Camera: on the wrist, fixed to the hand. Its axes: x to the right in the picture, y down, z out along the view.
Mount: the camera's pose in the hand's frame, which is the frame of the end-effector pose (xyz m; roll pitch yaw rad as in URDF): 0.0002 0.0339 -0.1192 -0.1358 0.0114 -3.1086
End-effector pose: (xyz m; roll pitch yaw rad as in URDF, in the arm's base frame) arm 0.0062 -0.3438 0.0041 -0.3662 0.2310 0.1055
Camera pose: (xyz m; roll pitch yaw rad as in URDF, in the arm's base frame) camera -0.0205 -0.3577 -0.1161 0.2220 -0.2320 -3.0002
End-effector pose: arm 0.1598 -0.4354 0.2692 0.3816 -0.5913 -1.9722
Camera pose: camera 0.2082 -0.5155 0.1879 -0.4993 0.6139 1.2017
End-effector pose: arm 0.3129 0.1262 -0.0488 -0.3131 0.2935 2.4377
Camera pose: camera 0.3430 0.1065 -0.1674 0.1666 -0.2926 -0.6674
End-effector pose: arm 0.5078 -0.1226 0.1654 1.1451 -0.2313 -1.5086
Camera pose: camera 0.6304 -0.1194 0.1476 -1.2803 0.2661 1.6363
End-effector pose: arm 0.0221 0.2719 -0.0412 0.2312 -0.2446 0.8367
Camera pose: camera -0.0050 0.3319 -0.1462 -0.3595 0.2631 -2.2743
